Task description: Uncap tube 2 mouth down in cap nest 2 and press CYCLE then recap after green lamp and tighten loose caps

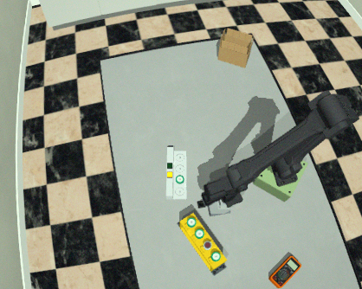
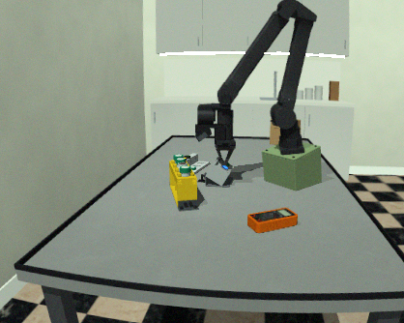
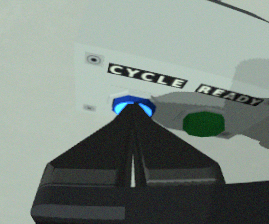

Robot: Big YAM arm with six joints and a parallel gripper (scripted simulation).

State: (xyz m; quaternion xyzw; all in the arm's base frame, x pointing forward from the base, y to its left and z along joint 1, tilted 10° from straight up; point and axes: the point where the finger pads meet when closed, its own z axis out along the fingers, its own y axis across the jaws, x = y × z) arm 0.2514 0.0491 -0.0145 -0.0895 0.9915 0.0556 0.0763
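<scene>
My gripper is now 2 cm above the blue cycle key. The rest, counted from my hand: grey key housing 1 cm ahead, 2 cm to the right, 3 cm below; green READY key 1 cm behind, 5 cm to the right, 1 cm below; cap 15 cm ahead, 15 cm to the right, 7 cm below.
</scene>
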